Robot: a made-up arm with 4 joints.
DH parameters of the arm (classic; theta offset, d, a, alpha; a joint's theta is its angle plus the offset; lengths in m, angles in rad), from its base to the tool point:
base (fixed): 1.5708 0.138 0 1.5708
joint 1: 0 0.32 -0.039 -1.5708
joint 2: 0 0.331 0.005 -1.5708
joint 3: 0 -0.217 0.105 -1.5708
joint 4: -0.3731 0 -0.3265 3.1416
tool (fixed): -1.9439 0.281 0 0
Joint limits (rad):
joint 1: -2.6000..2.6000
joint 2: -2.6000..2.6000
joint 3: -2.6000..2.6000
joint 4: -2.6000..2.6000
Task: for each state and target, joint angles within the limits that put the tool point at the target. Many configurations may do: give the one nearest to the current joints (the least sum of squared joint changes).
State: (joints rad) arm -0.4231 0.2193 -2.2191 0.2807
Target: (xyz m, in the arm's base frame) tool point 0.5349 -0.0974 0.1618
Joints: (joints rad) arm -0.3761 0.1440 -2.2041 0.4129
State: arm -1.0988 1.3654 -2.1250 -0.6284
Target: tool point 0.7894 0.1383 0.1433
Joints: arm -0.8876 0.7218 -1.8878 -0.3501
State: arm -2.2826 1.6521 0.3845 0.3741
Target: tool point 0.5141 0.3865 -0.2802
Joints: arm -2.0997 2.0304 -0.2851 0.7473
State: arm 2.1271 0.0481 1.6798 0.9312
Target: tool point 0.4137 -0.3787 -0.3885
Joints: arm 2.6000 -0.3156 0.9138 0.8730
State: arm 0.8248 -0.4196 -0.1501 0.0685
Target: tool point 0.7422 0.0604 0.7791
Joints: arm -0.1169 0.1986 0.2916 -0.2927
